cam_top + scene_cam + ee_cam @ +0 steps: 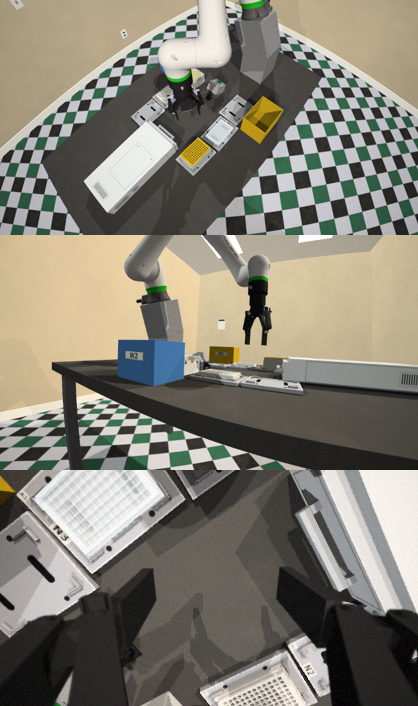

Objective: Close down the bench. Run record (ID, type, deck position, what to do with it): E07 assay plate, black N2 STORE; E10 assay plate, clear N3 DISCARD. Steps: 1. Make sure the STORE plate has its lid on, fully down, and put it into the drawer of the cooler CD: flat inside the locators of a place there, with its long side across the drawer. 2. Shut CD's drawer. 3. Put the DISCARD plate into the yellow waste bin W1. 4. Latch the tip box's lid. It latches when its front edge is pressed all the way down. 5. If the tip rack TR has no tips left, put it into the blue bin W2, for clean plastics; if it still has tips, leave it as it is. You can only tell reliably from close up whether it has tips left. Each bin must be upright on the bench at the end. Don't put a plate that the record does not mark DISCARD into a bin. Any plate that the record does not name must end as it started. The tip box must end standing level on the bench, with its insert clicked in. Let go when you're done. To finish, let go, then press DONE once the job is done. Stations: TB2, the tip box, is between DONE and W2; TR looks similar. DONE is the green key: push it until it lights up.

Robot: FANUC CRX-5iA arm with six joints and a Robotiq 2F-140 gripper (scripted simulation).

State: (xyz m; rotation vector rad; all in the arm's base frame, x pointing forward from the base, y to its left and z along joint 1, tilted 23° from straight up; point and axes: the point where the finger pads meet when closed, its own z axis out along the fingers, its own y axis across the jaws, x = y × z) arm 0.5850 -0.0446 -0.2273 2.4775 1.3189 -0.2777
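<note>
Now: hand 80 mm past the nest N3, 140 mm to the right of it and 150 mm above it. The rest, counted from my hand: lid 220 mm ahead, 60 mm to the right, 130 mm below; then black assay plate 220 mm ahead, 60 mm to the right, 130 mm below; then yellow tip rack TR 90 mm ahead, 120 mm to the left, 100 mm below.
</note>
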